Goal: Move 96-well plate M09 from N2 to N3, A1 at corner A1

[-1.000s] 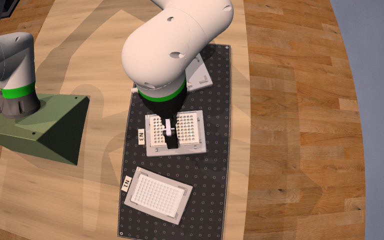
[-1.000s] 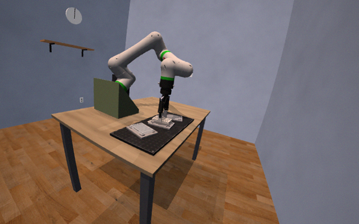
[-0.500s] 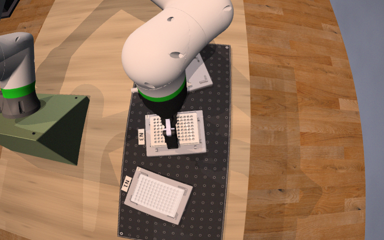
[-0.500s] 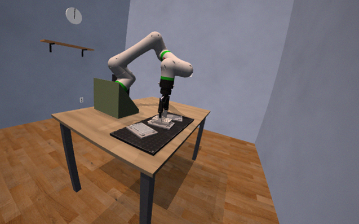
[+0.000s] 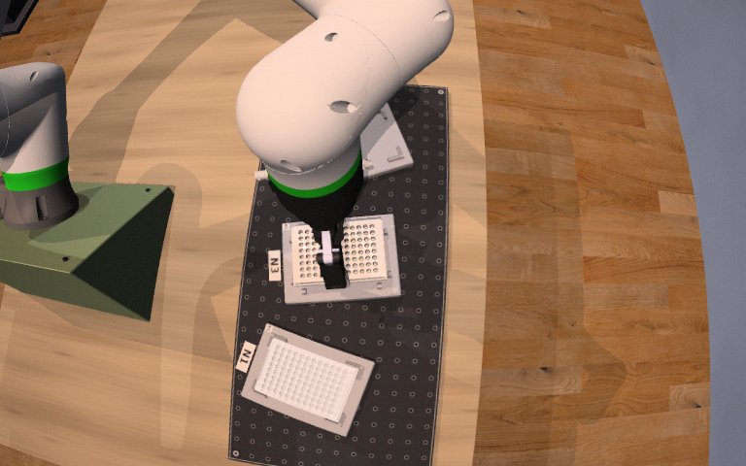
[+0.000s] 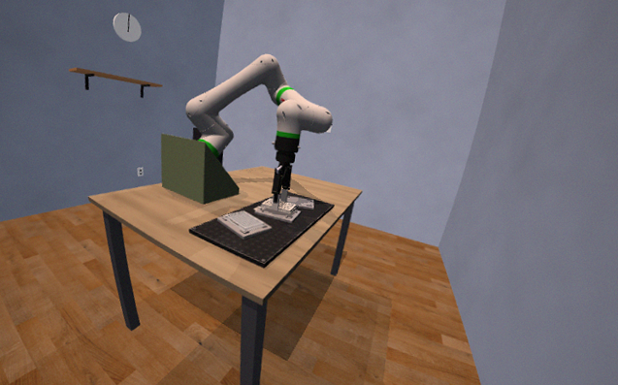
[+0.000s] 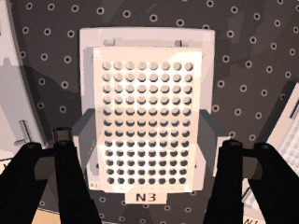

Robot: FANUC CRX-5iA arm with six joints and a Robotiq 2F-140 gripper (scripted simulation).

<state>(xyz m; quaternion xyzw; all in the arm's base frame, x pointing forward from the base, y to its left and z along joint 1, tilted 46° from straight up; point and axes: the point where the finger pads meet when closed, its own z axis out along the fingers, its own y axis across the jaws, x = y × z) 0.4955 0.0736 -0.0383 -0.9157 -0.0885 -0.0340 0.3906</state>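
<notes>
Right now my hand is 50 mm above the landing nest N3. Round my hand: A1 mark: 80 mm behind, 50 mm below, 40 mm to the left; then N3 label: 100 mm behind, 60 mm below, 20 mm to the right; then N2 label: 140 mm to the left, 100 mm behind, 60 mm below.
</notes>
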